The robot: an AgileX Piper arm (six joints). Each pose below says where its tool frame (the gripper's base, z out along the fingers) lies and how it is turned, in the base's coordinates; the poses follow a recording.
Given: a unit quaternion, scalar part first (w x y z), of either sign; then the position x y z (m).
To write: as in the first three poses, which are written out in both.
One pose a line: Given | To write
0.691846 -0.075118 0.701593 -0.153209 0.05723 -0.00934 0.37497 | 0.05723 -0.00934 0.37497 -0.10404 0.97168 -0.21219 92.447
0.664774 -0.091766 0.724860 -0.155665 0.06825 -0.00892 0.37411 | 0.06825 -0.00892 0.37411 -0.12284 0.97030 -0.20837 96.670
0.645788 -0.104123 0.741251 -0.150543 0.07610 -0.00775 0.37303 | 0.07610 -0.00775 0.37303 -0.13637 0.97084 -0.19717 99.550
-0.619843 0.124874 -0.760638 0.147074 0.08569 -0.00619 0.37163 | 0.08569 -0.00619 0.37163 -0.15913 0.96930 -0.18742 103.391
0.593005 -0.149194 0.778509 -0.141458 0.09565 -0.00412 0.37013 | 0.09565 -0.00412 0.37013 -0.18529 0.96685 -0.17568 107.259
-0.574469 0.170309 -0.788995 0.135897 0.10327 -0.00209 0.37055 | 0.10327 -0.00209 0.37055 -0.20807 0.96392 -0.16603 109.875
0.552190 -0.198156 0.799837 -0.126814 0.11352 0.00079 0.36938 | 0.11352 0.00079 0.36938 -0.23768 0.95936 -0.15211 112.965
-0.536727 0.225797 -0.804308 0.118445 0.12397 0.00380 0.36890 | 0.12397 0.00380 0.36890 -0.26761 0.95325 -0.14038 115.078
